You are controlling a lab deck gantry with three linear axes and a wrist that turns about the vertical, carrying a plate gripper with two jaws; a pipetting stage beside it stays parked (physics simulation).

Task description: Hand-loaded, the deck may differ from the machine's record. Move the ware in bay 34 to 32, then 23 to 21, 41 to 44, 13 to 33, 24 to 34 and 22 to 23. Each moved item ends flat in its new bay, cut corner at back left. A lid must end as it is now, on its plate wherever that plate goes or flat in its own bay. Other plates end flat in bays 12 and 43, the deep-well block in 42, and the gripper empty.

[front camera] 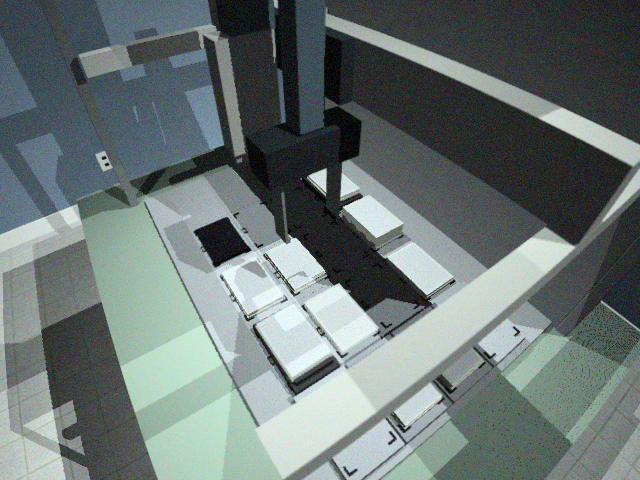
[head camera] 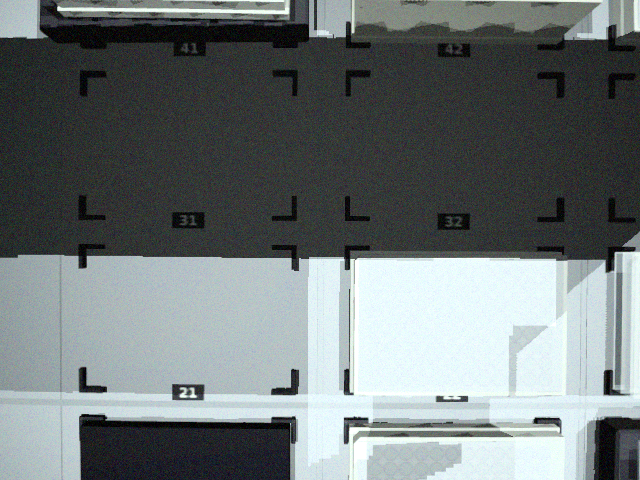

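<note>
I can see a tall deep-well block (front camera: 375, 225), and there is a dark base (front camera: 312, 380) in sight as well. My gripper (front camera: 308, 225) is visible too.
</note>
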